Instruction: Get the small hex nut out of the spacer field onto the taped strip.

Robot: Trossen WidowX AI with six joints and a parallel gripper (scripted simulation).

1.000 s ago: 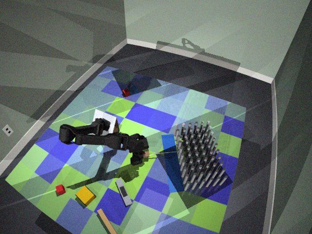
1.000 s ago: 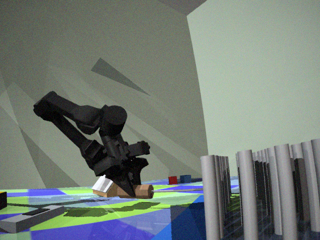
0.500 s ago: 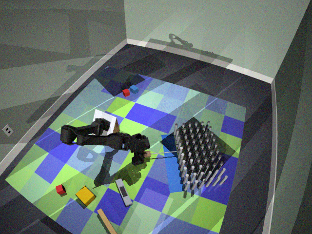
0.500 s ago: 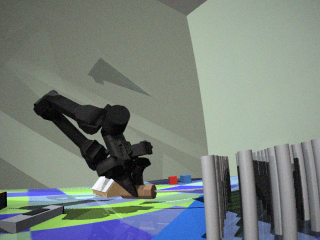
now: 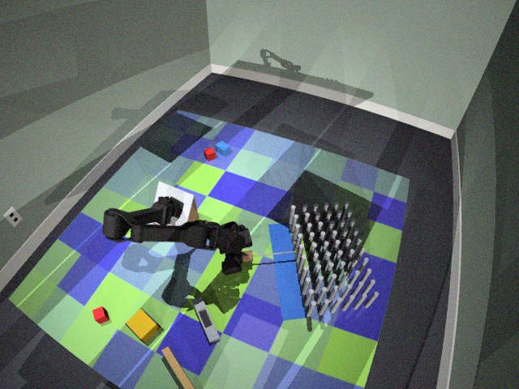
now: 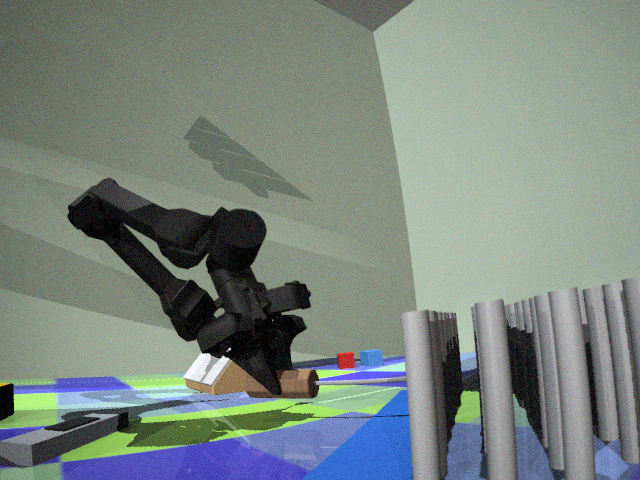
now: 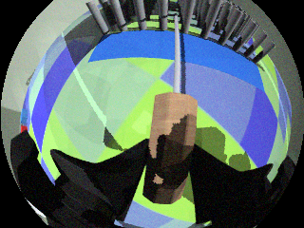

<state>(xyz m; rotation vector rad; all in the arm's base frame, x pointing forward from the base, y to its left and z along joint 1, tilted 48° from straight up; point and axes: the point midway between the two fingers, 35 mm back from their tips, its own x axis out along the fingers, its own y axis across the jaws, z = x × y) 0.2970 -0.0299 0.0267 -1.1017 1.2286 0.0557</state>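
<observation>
Right now my gripper tip is 15 cm short of the blue taped strip, 6 cm to the right of it and 3 cm above it. From my gripper tip the other things lie so: grey flat bar (25 cm to the right, 2 cm below, 1 cm ahead); then thin metal rod (8 cm ahead, 6 cm to the left); then hex nut (27 cm ahead, 19 cm to the left, 3 cm below).
</observation>
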